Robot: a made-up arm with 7 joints.
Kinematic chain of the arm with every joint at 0, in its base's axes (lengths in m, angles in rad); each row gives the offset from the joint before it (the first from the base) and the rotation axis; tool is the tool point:
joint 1: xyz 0 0.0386 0 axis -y
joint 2: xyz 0 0.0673 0 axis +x
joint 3: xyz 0 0 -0.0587 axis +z
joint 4: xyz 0 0 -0.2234 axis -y
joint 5: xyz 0 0 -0.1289 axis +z
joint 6: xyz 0 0 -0.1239 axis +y
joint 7: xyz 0 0 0 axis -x
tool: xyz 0 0 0
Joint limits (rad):
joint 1: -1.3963..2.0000
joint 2: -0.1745..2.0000
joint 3: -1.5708..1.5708
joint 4: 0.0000..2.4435
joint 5: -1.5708..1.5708
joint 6: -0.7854..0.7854
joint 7: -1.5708..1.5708
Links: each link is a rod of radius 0.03 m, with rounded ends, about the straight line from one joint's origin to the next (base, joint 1, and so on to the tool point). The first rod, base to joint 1, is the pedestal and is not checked.
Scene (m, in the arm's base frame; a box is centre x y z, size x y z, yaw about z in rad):
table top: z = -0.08
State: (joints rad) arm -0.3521 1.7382 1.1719 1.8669 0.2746 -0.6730 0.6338
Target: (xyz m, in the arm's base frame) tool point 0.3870 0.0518 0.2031
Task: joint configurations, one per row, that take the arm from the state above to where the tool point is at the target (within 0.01 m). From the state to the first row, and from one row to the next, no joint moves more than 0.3 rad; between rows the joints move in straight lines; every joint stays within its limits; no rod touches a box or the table.
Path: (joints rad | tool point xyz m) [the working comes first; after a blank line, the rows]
Joints at the target: 1.4825 -0.1393 -0.0108 1.2092 0.2746 -0.6730 0.6338
Straight joint move there: touches the table top.

1: -0.0776 1.7098 0.9768 1.9493 0.2485 -0.6891 0.5040 | 0.1480 0.2658 0.2081
2: 0.1970 1.6815 0.7816 2.0316 0.2224 -0.7051 0.3743 | 0.1229 0.2569 0.2053
3: 0.4715 1.6531 0.5865 2.1140 0.1963 -0.7212 0.2445 | 0.1007 0.2470 0.1993
4: 0.7461 1.6247 0.3913 2.1964 0.1701 -0.7372 0.1148 | 0.0812 0.2356 0.1912
5: 1.0206 1.5963 0.1962 2.2788 0.1440 -0.7533 -0.0150 | 0.0640 0.2226 0.1817
6: 1.2952 1.5680 0.0010 2.3611 0.1179 -0.7693 -0.1447 | 0.0485 0.2084 0.1711
7: 1.5697 1.5396 -0.1941 2.4435 0.0918 -0.7854 -0.2745 | 0.0343 0.1933 0.1594
8: 1.6091 1.2476 -0.1308 2.2236 0.1284 -0.7629 -0.0928 | 0.0580 0.2195 0.2015
9: 1.6486 0.9557 -0.0674 2.0037 0.1649 -0.7404 0.0888 | 0.0961 0.2408 0.2371
10: 1.6880 0.6637 -0.0040 1.7838 0.2015 -0.7180 0.2705 | 0.1506 0.2460 0.2665
11: 1.7274 0.3718 0.0594 1.5638 0.2380 -0.6955 0.4521 | 0.2165 0.2230 0.2897
12: 1.7668 0.0798 0.1228 1.3439 0.2746 -0.6730 0.6338 | 0.2815 0.1630 0.3051
13: 1.4825 -0.1393 -0.0108 1.2092 0.2746 -0.6730 0.6338 | 0.3870 0.0518 0.2031

